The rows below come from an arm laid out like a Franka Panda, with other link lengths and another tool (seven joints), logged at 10 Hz.
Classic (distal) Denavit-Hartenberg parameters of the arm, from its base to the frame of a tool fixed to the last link. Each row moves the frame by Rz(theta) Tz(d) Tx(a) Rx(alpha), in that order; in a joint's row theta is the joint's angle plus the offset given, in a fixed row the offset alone. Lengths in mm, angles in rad.
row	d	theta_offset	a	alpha
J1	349.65	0	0	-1.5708
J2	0	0	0	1.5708
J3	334.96	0	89.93	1.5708
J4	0	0	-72.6	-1.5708
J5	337.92	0	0	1.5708
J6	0	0	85.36	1.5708
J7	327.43	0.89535	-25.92	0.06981
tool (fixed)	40.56	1.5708	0	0
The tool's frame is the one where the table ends.
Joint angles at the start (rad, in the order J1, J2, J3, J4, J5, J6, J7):
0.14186, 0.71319, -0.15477, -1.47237, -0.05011, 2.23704, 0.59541
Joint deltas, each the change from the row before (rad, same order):
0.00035, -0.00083, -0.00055, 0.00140, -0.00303, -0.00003, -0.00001
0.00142, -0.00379, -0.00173, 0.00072, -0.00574, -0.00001, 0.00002
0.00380, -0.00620, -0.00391, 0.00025, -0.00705, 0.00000, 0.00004
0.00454, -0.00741, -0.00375, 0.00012, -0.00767, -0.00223, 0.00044
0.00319, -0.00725, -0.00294, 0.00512, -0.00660, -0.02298, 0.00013
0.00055, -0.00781, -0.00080, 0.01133, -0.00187, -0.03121, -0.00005
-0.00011, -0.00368, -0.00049, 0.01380, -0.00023, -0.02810, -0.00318
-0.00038, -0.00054, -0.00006, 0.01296, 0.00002, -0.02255, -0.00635
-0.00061, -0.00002, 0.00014, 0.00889, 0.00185, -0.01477, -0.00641
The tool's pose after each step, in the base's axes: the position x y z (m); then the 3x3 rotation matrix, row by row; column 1 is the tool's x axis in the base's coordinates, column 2 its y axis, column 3 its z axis. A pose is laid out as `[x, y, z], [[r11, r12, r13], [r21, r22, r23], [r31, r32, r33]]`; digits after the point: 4 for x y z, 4 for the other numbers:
[0.7123, 0.0004, 0.0503], [[-0.9821, -0.1338, 0.1325], [-0.1511, 0.9798, -0.1307], [-0.1124, -0.1483, -0.9825]]
[0.7139, -0.0010, 0.0535], [[-0.9811, -0.1364, 0.1373], [-0.1550, 0.9786, -0.1354], [-0.1159, -0.1541, -0.9812]]
[0.7159, -0.0025, 0.0584], [[-0.9796, -0.1401, 0.1443], [-0.1606, 0.9768, -0.1420], [-0.1211, -0.1623, -0.9793]]
[0.7174, -0.0036, 0.0638], [[-0.9781, -0.1442, 0.1503], [-0.1666, 0.9747, -0.1488], [-0.1251, -0.1706, -0.9774]]
[0.7137, -0.0054, 0.0690], [[-0.9791, -0.1470, 0.1405], [-0.1685, 0.9732, -0.1562], [-0.1137, -0.1766, -0.9777]]
[0.7101, -0.0065, 0.0762], [[-0.9809, -0.1459, 0.1285], [-0.1656, 0.9732, -0.1593], [-0.1018, -0.1775, -0.9788]]
[0.7074, -0.0072, 0.0819], [[-0.9821, -0.1471, 0.1179], [-0.1651, 0.9731, -0.1610], [-0.0910, -0.1775, -0.9799]]
[0.7053, -0.0077, 0.0856], [[-0.9824, -0.1520, 0.1088], [-0.1684, 0.9723, -0.1619], [-0.0811, -0.1774, -0.9808]]
[0.7040, -0.0076, 0.0879], [[-0.9823, -0.1563, 0.1027], [-0.1715, 0.9720, -0.1609], [-0.0747, -0.1756, -0.9816]]

